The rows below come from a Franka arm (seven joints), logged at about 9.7 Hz.
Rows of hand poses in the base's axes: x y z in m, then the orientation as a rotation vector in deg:
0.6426 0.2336 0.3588 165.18 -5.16 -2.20
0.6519 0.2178 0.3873 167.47 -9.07 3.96
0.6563 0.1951 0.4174 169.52 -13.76 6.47
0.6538 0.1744 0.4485 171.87 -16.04 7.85
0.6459 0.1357 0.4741 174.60 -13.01 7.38
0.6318 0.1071 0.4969 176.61 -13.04 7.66
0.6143 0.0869 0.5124 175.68 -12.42 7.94
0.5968 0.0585 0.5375 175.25 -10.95 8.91
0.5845 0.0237 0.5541 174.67 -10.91 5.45
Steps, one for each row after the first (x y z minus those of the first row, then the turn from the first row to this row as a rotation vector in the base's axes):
0.0093 -0.0158 0.0285 2.30 -4.58 -2.08
0.0137 -0.0385 0.0586 4.62 -6.69 -4.95
0.0112 -0.0592 0.0897 7.15 -7.80 -6.25
0.0033 -0.0979 0.1153 9.66 -7.24 -4.22
-0.0108 -0.1265 0.1381 11.67 -7.43 -4.16
-0.0283 -0.1467 0.1536 10.71 -7.56 -3.76
-0.0458 -0.1751 0.1787 10.23 -8.06 -2.74
-0.0581 -0.2099 0.1953 9.59 -5.81 -3.02

